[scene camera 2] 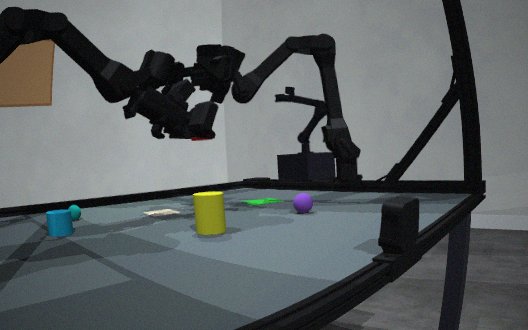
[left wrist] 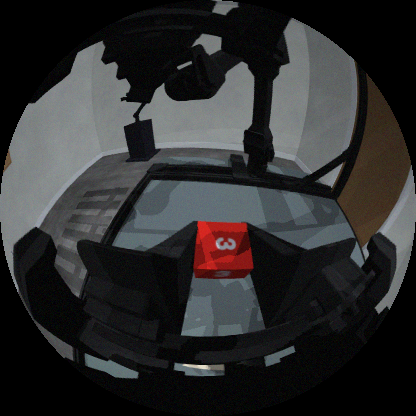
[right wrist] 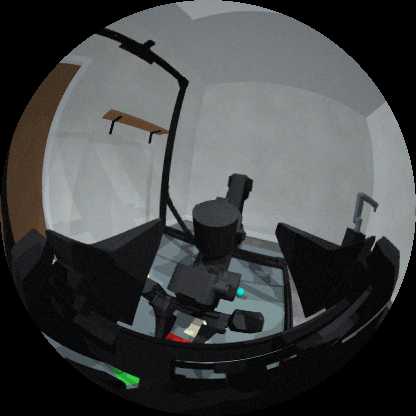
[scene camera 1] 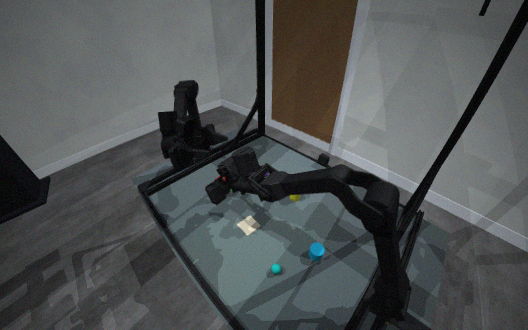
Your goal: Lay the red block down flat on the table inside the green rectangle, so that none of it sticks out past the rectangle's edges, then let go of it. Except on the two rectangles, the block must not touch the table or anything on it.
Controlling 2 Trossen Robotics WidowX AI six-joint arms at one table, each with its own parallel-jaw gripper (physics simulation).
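Frame: origin at the left arm's base, x left, y back, z up, level; centimetres.
Where they show: left gripper, between the fingertips: [scene camera 2: 209, 136] [left wrist: 219, 226] [scene camera 1: 218, 178]; right gripper, between the fingertips: [scene camera 2: 179, 61] [right wrist: 222, 226] [scene camera 1: 219, 145]; left arm's base, origin of its link: [scene camera 1: 382, 306]; right arm's base, origin of its link: [scene camera 2: 347, 181] [left wrist: 254, 171].
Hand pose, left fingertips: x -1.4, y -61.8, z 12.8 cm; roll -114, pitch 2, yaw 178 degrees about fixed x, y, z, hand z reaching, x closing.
Each offset is from my left fingertips to the top centre of the thing. "pt": to the spot under its first point.
The red block @(dx +0.1, dy +2.2, dz +1.3 cm) [scene camera 1: 223, 178] [scene camera 2: 202, 139] [left wrist: 223, 246] [right wrist: 178, 338], marked 3, is clamped between the fingers of my left gripper [scene camera 2: 184, 133], high above the table. The green rectangle @(pt dx -7.8, dy -7.2, dz -14.6 cm) [scene camera 2: 262, 201] [right wrist: 125, 376] lies flat on the table; in scene camera 1 a sliver of the green rectangle [scene camera 1: 231, 190] shows past the left gripper. The left gripper's fingers and body hide the rest there. The green rectangle does not show in the left wrist view. My right gripper is open and empty, held high, close to the left arm's wrist in scene camera 2.
A beige rectangle @(pt dx +1.4, dy +13.8, dz -14.6 cm) [scene camera 1: 248, 225] [scene camera 2: 161, 213] lies on the table. A yellow cylinder @(dx -20.6, dy +20.1, dz -9.2 cm) [scene camera 1: 295, 197] [scene camera 2: 209, 214], a purple ball @(dx -24.2, dy +1.8, dz -11.3 cm) [scene camera 2: 303, 203], a blue cylinder @(dx -3.0, dy +38.5, dz -11.0 cm) [scene camera 1: 316, 251] [scene camera 2: 59, 223] and a teal ball @(dx +8.9, dy +31.2, dz -11.7 cm) [scene camera 1: 276, 269] [scene camera 2: 75, 212] stand around. Both arms overlap in scene camera 2.
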